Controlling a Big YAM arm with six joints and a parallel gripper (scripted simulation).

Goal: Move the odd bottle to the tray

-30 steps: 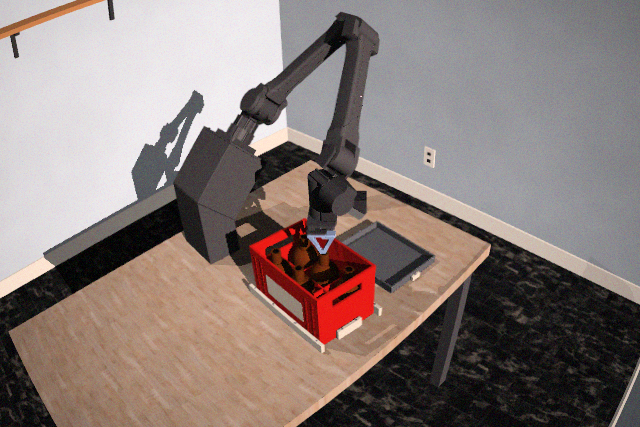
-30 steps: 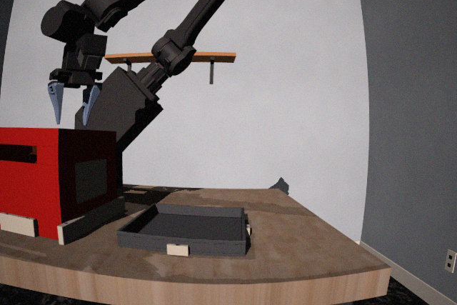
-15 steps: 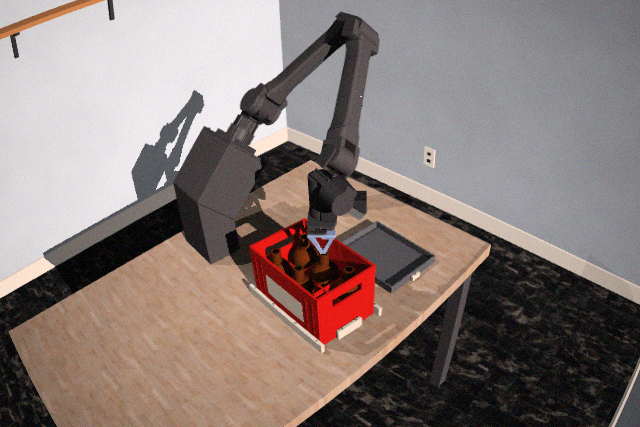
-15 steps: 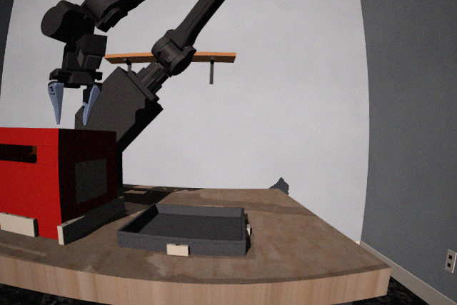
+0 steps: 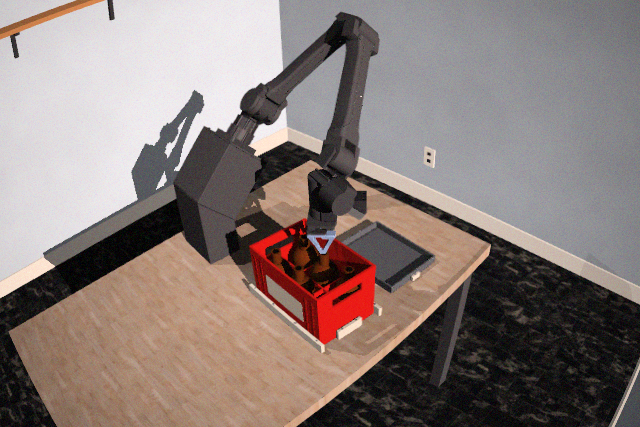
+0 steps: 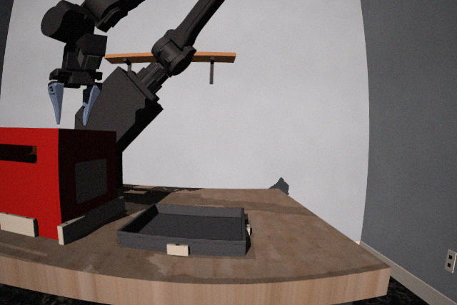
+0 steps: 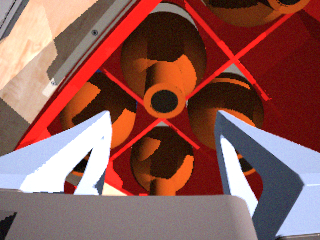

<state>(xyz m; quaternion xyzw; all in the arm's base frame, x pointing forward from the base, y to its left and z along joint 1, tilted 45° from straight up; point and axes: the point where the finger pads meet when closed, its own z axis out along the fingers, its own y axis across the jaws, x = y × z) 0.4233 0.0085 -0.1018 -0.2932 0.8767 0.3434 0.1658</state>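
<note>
Now: the red crate 4 cm to the right of my hand and 11 cm below it. Round my hand: dark grey tray (1 cm ahead, 23 cm to the left, 18 cm below).
</note>
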